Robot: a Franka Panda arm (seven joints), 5 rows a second.
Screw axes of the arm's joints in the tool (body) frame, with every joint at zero. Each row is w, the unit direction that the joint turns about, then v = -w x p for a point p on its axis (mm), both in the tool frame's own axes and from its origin. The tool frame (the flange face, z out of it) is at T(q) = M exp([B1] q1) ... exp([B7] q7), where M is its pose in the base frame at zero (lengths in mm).
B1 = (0, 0, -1, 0, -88, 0)
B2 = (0, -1, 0, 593, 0, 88)
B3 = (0, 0, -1, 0, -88, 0)
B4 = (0, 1, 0, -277, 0, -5.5)
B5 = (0, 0, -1, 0, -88, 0)
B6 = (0, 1, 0, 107, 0, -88)
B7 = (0, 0, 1, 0, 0, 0)
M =
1 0 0 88
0 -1 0 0
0 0 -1 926
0 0 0 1
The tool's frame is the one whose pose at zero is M.
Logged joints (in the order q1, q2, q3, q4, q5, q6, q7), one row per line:
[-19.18 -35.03 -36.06 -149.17 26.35 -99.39 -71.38]
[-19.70 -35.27 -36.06 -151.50 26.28 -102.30 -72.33]
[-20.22 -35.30 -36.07 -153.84 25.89 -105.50 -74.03]
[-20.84 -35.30 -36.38 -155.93 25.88 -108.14 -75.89]
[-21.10 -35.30 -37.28 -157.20 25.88 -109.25 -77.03]
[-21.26 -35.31 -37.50 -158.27 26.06 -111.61 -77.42]
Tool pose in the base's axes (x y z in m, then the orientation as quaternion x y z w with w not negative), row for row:
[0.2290 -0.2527 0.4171 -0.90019 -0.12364 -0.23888 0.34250]
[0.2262 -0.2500 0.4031 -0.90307 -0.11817 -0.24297 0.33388]
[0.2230 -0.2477 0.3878 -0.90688 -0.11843 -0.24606 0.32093]
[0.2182 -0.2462 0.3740 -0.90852 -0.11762 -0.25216 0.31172]
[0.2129 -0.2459 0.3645 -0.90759 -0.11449 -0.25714 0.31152]
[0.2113 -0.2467 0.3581 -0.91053 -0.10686 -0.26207 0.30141]
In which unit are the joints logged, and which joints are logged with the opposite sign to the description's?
The joints are logged in degrees. Opposite sign: q6.
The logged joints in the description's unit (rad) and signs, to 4 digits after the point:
[-0.3348 -0.6114 -0.6294 -2.6035 0.4599 1.7347 -1.2458]
[-0.3438 -0.6156 -0.6294 -2.6442 0.4587 1.7855 -1.2624]
[-0.3529 -0.6161 -0.6295 -2.6850 0.4519 1.8413 -1.2921]
[-0.3637 -0.6161 -0.6350 -2.7215 0.4517 1.8874 -1.3245]
[-0.3683 -0.6161 -0.6507 -2.7437 0.4517 1.9068 -1.3444]
[-0.3711 -0.6163 -0.6545 -2.7623 0.4548 1.9480 -1.3512]

